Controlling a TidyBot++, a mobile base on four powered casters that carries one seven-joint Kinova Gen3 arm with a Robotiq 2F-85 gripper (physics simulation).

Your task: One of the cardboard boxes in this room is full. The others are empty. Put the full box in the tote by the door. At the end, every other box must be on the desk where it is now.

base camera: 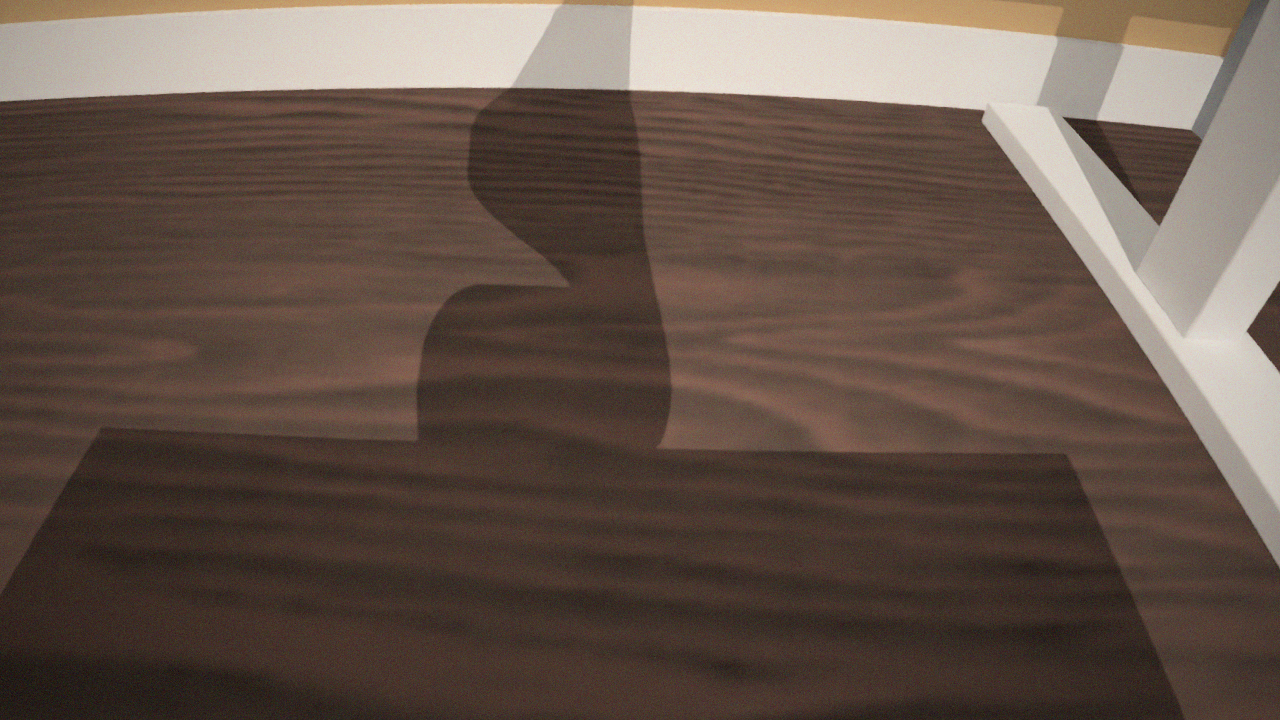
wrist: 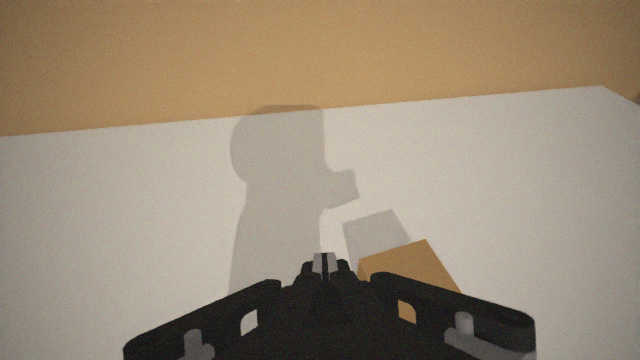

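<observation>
A cardboard box lies on the white desk top in the wrist view, low and right of the middle, partly hidden behind the gripper's right finger linkage. Its top face looks plain, and whether it is full cannot be seen. My gripper is shut with nothing between its fingertips. The fingertips show just left of the box in the view; how far they are from it is hard to tell. The tote and the door do not show in these views.
A white desk leg and its foot stand on the dark wood floor at the right of the base view. A white baseboard runs along the tan wall behind the desk. The arm's shadow falls on the desk and floor.
</observation>
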